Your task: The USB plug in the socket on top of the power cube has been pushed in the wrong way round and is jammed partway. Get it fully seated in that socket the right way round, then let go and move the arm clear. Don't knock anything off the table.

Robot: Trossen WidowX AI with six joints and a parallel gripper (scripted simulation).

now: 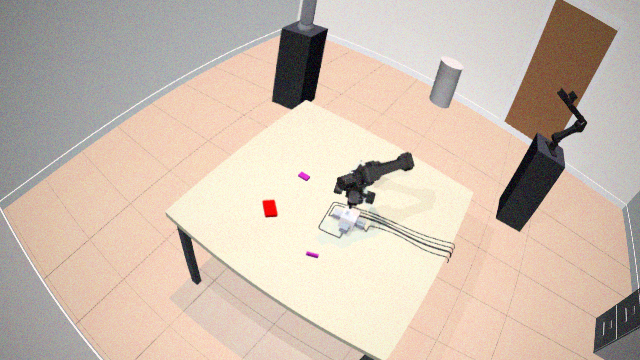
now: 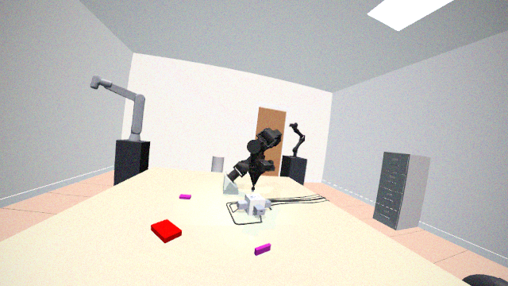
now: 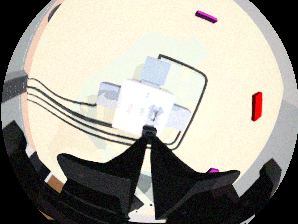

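Right now my gripper tip is 20 mm above the USB plug. From my gripper tip the other things lie so: red block 150 mm ahead, 340 mm to the right, 130 mm below; then magenta block 140 mm behind, 320 mm to the right, 130 mm below.
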